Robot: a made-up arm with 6 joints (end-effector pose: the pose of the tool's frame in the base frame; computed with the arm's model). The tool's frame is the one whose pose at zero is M. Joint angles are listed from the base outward.
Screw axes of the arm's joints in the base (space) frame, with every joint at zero. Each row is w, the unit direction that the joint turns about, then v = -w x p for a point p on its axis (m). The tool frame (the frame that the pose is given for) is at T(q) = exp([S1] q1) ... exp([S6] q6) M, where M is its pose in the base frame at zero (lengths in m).
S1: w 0 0 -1 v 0 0 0
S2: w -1 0 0 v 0 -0.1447 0.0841
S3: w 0 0 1 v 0.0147 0.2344 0
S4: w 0 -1 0 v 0.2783 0 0.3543
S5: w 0 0 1 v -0.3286 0.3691 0
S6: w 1 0 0 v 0 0.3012 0.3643
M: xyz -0.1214 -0.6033 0.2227 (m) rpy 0 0 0 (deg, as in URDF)
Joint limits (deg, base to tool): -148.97..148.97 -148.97..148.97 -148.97..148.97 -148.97..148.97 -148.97..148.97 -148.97..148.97
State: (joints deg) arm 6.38 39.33 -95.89 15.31 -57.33 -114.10
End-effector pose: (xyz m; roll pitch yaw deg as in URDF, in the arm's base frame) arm -0.7294 0.4945 0.4284 -62.98 -22.57 -171.09
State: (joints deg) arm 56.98 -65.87 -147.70 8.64 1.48 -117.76
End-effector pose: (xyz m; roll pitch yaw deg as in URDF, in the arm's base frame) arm -0.4601 0.2613 0.4811 -175.63 26.14 146.79
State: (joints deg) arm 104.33 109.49 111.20 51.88 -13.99 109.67
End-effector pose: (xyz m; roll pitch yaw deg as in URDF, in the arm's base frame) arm 0.2303 -0.0286 -0.1173 125.34 59.72 -15.33
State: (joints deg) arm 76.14 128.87 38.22 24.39 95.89 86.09
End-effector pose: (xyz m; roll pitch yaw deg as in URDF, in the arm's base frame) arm 0.0752 0.2687 0.3622 -157.70 32.47 139.13
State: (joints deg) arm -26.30 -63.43 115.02 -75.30 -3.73 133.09
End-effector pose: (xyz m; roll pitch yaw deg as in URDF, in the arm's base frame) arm -0.0715 0.1191 -0.0321 109.48 11.65 119.12
